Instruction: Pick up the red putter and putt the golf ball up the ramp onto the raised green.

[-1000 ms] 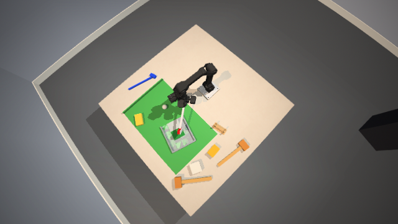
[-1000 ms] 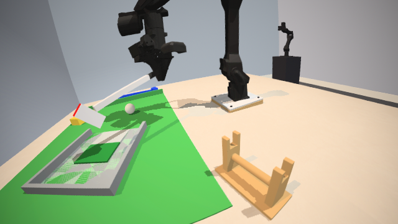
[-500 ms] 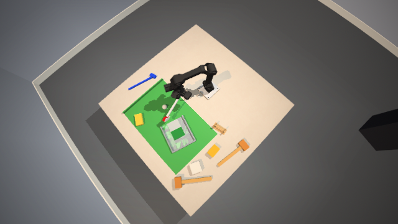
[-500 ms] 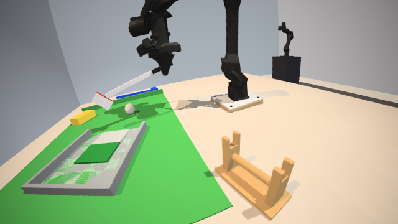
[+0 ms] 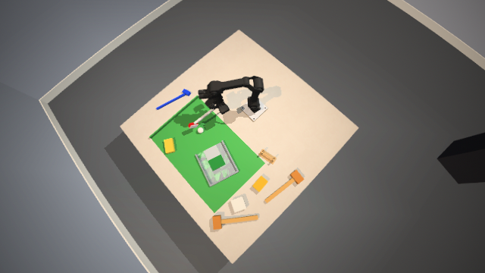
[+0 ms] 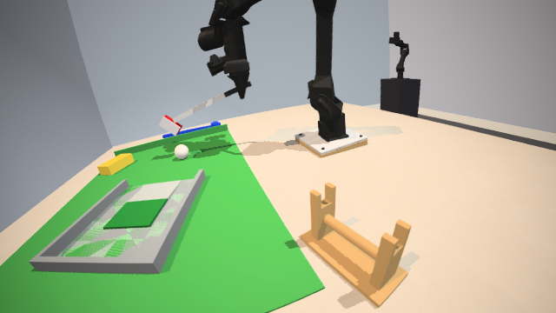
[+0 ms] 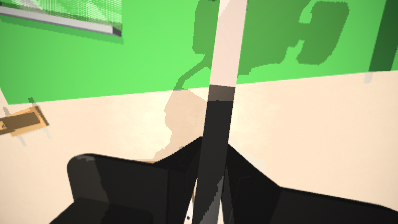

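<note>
My gripper tip is 120 mm short of the red putter. From my gripper tip the other things lie so: white golf ball (200 mm ahead, 120 mm below, 20 mm to the left); green mat (260 mm ahead, 160 mm to the left, 140 mm below); blue putter (330 mm to the right, 250 mm ahead, 130 mm below).
</note>
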